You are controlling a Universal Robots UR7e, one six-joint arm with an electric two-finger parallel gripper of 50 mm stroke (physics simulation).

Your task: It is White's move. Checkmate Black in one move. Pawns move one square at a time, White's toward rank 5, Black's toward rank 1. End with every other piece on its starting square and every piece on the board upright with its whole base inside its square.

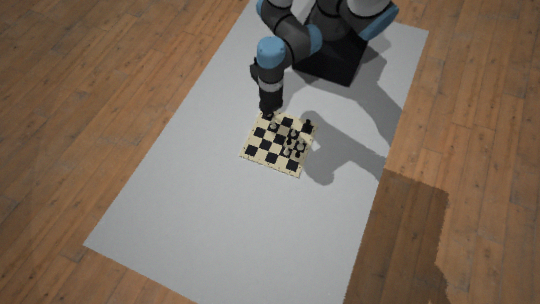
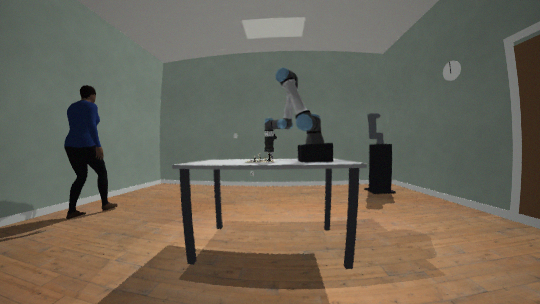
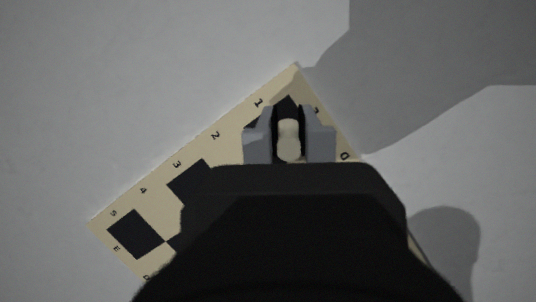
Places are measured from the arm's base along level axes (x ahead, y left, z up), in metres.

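Where they show: gripper, fingertip midpoint: (image 1: pixel 267 112) (image 2: pixel 270 159) (image 3: pixel 287 122); arm's base, link origin: (image 1: pixel 329 23) (image 2: pixel 314 143).
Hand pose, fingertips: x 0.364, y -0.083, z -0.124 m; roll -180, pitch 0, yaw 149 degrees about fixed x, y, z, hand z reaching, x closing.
Observation:
Each offset is from my fingertips to the centre of the thing. Level surfaces: height alone.
My gripper (image 1: pixel 268 113) (image 2: pixel 269 153) (image 3: pixel 287 122) is shut on a white piece {dx +0.005, dy +0.008, dz +0.011 m} (image 3: pixel 288 142), low over the dark corner square E1 of the chessboard {dx +0.081, dy +0.087, dz -0.011 m} (image 1: pixel 261 154) (image 3: pixel 159 177). Its base is hidden, so I cannot tell if it touches the board. A white piece {dx +0.042, dy +0.043, dz +0.012 m} (image 1: pixel 273 126) stands nearby around D2. The tall black king {dx +0.000, dy +0.157, dz +0.024 m} (image 1: pixel 308 123) stands on the corner A1. A white pawn {dx +0.041, dy +0.122, dz +0.008 m} (image 1: pixel 293 133), a black pawn {dx +0.078, dy +0.121, dz +0.008 m} (image 1: pixel 289 141), two more white pieces {dx +0.078, dy +0.165, dz +0.024 m} (image 1: pixel 300 146) {dx +0.117, dy +0.130, dz +0.014 m} (image 1: pixel 287 152) and another black pawn {dx +0.111, dy +0.168, dz +0.008 m} (image 1: pixel 298 154) stand close together toward the A side.
The board lies on the light table {dz -0.014 m} (image 1: pixel 200 210) (image 2: pixel 225 164). The robot's black base block (image 1: pixel 327 62) (image 2: pixel 315 152) is behind the board. The arm's shadow falls across the table at the board's A side. A person (image 2: pixel 82 125) is at the left of the room.

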